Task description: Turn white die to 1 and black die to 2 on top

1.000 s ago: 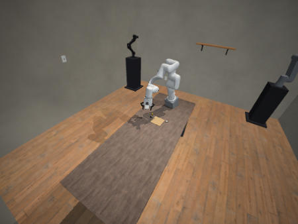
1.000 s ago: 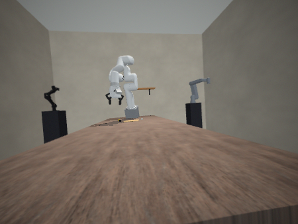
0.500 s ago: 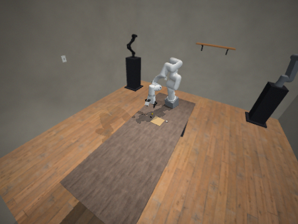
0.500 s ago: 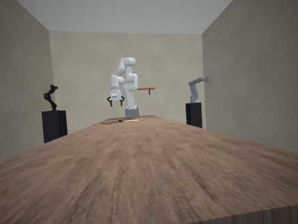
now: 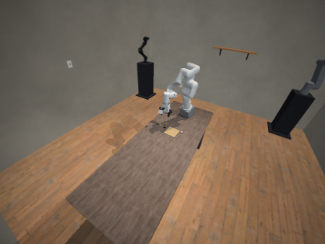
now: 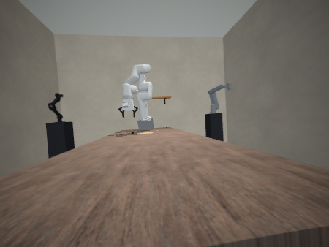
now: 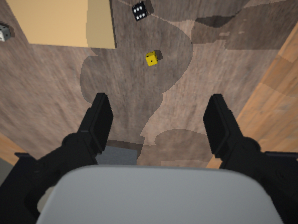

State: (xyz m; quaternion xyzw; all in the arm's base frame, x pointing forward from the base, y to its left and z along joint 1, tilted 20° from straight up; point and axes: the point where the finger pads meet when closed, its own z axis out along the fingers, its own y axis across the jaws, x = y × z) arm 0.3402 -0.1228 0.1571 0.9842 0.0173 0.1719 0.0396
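Right now the small yellow die is 30 mm behind my hand, 10 mm to the left of it and 150 mm below it. Also, from my hand: tan mat 60 mm ahead, 140 mm to the left, 160 mm below; white die 10 mm ahead, 240 mm to the left, 150 mm below; black die 40 mm ahead, 30 mm to the left, 150 mm below.
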